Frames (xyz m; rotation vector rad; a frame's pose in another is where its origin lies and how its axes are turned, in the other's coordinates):
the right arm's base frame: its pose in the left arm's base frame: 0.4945 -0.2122 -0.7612 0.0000 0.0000 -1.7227
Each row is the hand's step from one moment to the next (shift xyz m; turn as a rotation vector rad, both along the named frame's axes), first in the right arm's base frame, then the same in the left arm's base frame.
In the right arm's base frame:
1: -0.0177 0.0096 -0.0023 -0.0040 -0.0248 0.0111
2: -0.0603 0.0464 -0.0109 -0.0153 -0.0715 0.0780
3: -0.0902 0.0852 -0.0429 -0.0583 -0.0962 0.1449
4: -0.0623 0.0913 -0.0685 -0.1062 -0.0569 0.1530
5: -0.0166 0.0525 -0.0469 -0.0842 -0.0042 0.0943
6: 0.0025 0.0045 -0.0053 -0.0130 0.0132 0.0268
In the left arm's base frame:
1: 0.0122 0.0160 -0.0023 -0.0239 0.0077 0.0111
2: 0.0550 0.0526 -0.0109 -0.0684 0.0259 0.0780
3: 0.0979 0.0763 -0.0429 -0.0863 0.0722 0.1449
4: 0.0997 0.0478 -0.0685 -0.0402 0.1136 0.1530
5: 0.0544 0.0085 -0.0469 0.0086 0.0839 0.0943
6: 0.0041 -0.0032 -0.0053 0.0150 0.0109 0.0268

